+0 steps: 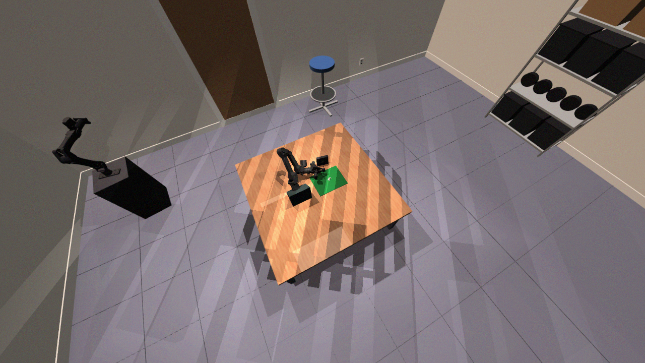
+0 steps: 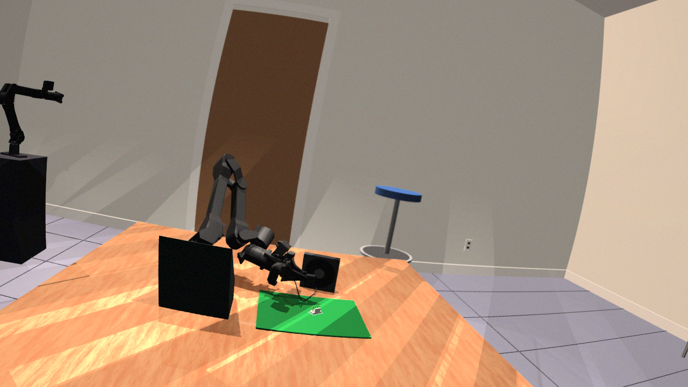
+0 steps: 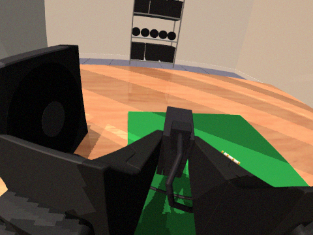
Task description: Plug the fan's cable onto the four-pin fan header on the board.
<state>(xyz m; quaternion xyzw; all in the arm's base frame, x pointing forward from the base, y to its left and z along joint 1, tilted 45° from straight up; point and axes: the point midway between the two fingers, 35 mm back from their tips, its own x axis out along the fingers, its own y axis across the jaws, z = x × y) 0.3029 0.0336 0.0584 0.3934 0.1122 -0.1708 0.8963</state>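
Right now my gripper tip is 9 cm to the left of the four-pin header, 8 cm above it and 1 cm short of it. The rest, counted from my gripper tip: dark fan plug 1 cm below, 1 cm ahead; then green board 9 cm to the right, 9 cm below; then black fan 10 cm to the left, 6 cm ahead, 2 cm below.
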